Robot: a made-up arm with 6 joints. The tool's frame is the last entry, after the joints.
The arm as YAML. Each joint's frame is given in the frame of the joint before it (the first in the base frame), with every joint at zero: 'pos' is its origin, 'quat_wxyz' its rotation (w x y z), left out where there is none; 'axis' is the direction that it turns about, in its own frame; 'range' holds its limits. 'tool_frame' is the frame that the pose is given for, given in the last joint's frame.
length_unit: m
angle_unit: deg
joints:
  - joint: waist
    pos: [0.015, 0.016, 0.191]
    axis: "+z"
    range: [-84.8, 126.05]
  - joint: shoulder
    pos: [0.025, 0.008, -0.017]
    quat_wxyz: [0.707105, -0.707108, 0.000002, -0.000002]
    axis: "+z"
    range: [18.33, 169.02]
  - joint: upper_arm
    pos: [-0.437, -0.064, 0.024]
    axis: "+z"
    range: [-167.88, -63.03]
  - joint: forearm
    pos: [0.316, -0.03, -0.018]
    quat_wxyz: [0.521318, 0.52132, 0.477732, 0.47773]
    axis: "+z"
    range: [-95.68, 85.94]
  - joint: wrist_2
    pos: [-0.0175, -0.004, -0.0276]
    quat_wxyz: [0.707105, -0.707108, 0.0, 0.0]
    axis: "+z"
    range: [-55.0, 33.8]
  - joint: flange
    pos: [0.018, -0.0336, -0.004]
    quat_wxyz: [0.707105, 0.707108, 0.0, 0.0]
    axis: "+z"
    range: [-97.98, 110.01]
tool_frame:
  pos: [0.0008, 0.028, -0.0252]
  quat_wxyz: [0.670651, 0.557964, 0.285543, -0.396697]
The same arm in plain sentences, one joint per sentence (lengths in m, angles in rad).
The arm has six revolute joints in a row. What follows holds with every joint at zero, and every direction is one of the base frame's. Joint 1 sits 0.0150 m along +x and 0.0160 m along +y and 0.1910 m along +z from the base frame's origin and rotates about +z, from -1.4800 to 2.2000 rad. Joint 2 sits 0.0250 m along +x and 0.0080 m along +y and 0.0170 m along -z from joint 1 and rotates about +y, from 0.3199 to 2.9500 rad. Joint 3 sits 0.4370 m along -x and 0.0240 m along +y and 0.0640 m along +z from joint 2 and rotates about +y, from -2.9301 to -1.1001 rad. Joint 4 sits 0.3160 m along +x and 0.0180 m along -y and 0.0300 m along +z from joint 3 and rotates about the direction (0.9962, 0, 0.0871), from -1.6699 to 1.4999 rad. Joint 5 sits 0.0290 m along -x and 0.0040 m along -y and 0.0150 m along +z from joint 4 and rotates about +y, from -0.9599 to 0.5899 rad. Joint 6 sits 0.0350 m along +x and 0.0040 m along -y and 0.0150 m along -z from joint 5 and rotates about the direction (0.9962, 0, 0.0871), from -1.7101 to 1.9200 rad. The tool frame, which is the frame that the pose is given for, sits 0.0250 m along -x and 0.0280 m along +y and 0.0030 m along -z from joint 6; its axes are the base frame's turned by roll -1.4737, pitch 0.6337 and yaw -2.8735 rad (as in URDF: about the fixed x, then y, then z).
